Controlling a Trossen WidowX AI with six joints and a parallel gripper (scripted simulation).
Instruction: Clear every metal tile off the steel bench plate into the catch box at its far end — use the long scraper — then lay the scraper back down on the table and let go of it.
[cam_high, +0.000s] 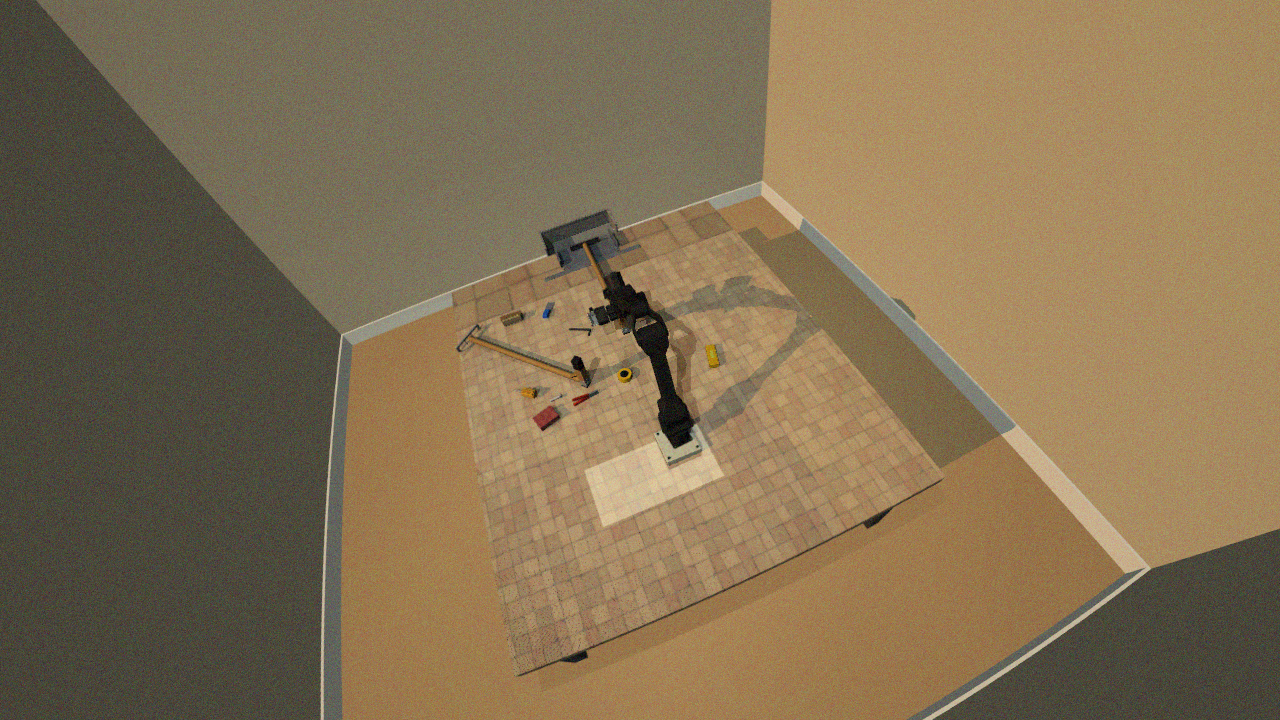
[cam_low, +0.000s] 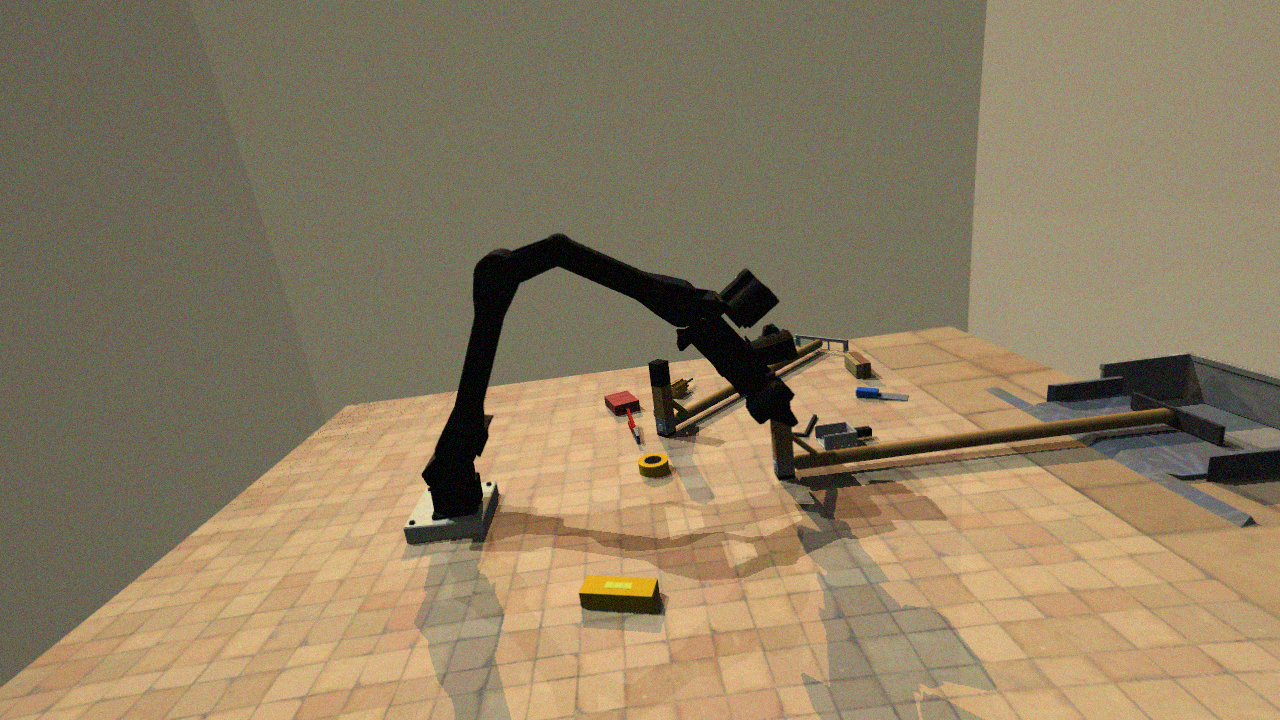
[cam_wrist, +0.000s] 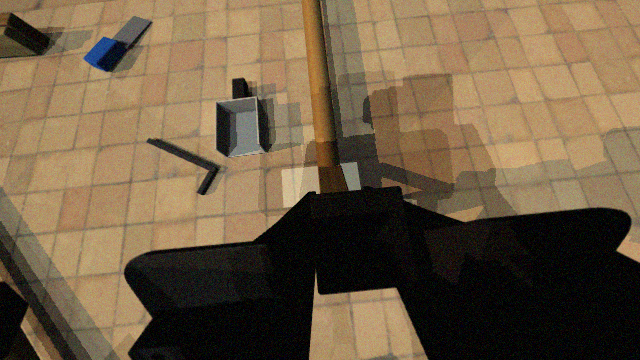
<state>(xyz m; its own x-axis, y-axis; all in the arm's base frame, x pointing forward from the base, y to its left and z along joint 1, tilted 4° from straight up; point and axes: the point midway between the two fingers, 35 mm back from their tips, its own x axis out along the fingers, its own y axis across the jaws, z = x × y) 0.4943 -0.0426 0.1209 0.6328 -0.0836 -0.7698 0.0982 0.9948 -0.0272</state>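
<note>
Now: gripper tip 21 cm past the yellow tape roll, 9 cm to the right of it and 8 cm above it. Round my gripper tip: red screwdriver: 22 cm behind, 24 cm to the left, 8 cm below; then hex key: 7 cm ahead, 14 cm to the left, 9 cm below; then small grey box: 12 cm ahead, 8 cm to the left, 8 cm below.
</note>
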